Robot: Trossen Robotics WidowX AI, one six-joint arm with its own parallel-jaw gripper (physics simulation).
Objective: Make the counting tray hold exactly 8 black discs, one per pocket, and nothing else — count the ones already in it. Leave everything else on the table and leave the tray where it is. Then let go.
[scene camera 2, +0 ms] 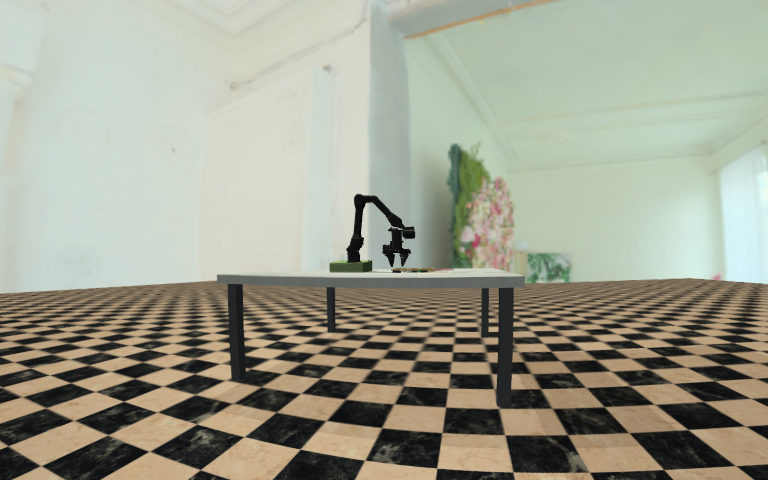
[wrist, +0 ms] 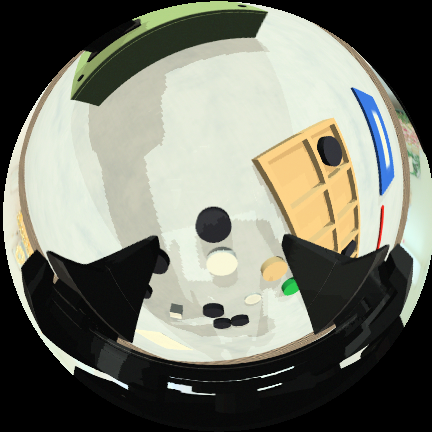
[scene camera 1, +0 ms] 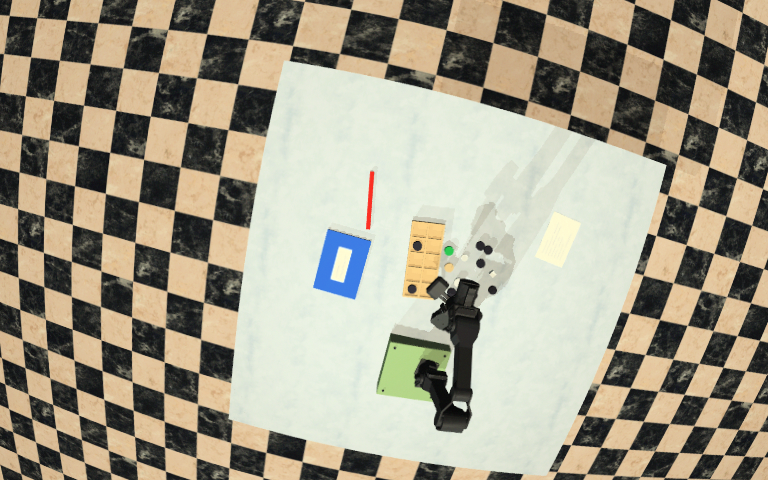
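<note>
The tan counting tray point(scene camera 1: 433, 246) point(wrist: 292, 172) has two rows of pockets. One black disc point(scene camera 1: 411, 288) point(wrist: 330, 151) sits in an end pocket, and another black disc point(scene camera 1: 416, 245) point(wrist: 348, 248) sits farther along the same row. Several loose black discs lie on the table right of the tray, among them one point(scene camera 1: 480, 263) point(wrist: 213, 310), a touching or nearly touching pair point(scene camera 1: 488, 249) point(wrist: 222, 323), and the nearest one point(scene camera 1: 451, 292) point(wrist: 213, 224). My gripper point(scene camera 1: 444, 301) point(scene camera 2: 397, 265) point(wrist: 221, 241) is open and empty, above the table near that nearest disc. In the wrist view the left finger partly hides two black discs.
Beside the tray lie a green disc point(scene camera 1: 448, 250) point(wrist: 290, 286), a tan disc point(scene camera 1: 448, 267) point(wrist: 273, 268), a cream disc point(wrist: 222, 262), a smaller cream disc point(scene camera 1: 464, 257) point(wrist: 253, 299) and a whitish cube point(scene camera 1: 492, 273) point(wrist: 176, 311). Left are a blue block point(scene camera 1: 323, 271) and red bar point(scene camera 1: 370, 200); right, a paper card point(scene camera 1: 557, 240).
</note>
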